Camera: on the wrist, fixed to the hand. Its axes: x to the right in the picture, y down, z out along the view.
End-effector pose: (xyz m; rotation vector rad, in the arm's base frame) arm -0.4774 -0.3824 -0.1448 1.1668 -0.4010 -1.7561
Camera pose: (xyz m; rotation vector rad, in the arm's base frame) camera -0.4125 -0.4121 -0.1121 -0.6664 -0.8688 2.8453
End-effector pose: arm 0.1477 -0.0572 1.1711 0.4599 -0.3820 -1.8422
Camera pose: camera 0.2220 -0.0820 1.1769 0.0379 -0.3065 2.9441
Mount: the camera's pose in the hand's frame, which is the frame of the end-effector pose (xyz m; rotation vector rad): 0.0020 0.0716 -0.0322 -0.5141 -0.3558 -1.4454
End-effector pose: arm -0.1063 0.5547 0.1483 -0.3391 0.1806 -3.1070
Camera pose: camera -0.1153 0.4872 0.1092 0.6208 -0.4506 1.5249
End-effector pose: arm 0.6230 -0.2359 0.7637 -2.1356 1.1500 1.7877
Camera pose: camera 0.6044 -0.3045 0.7971 -1.7462 -0.8861 1.5119
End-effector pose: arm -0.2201 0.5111 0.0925 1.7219 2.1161 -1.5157
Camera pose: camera -0.1498 0.5284 0.0621 0.3957 -2.8480 0.8440
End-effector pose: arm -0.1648 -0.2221 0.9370 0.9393 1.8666 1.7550
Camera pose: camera -0.1748 -0.2448 1.0115 -0.3166 1.1261 0.9038
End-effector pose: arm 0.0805 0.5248 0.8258 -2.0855 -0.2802 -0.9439
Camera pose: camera 0.0998 0.4540 0.7977 1.8930 1.6923 1.1993
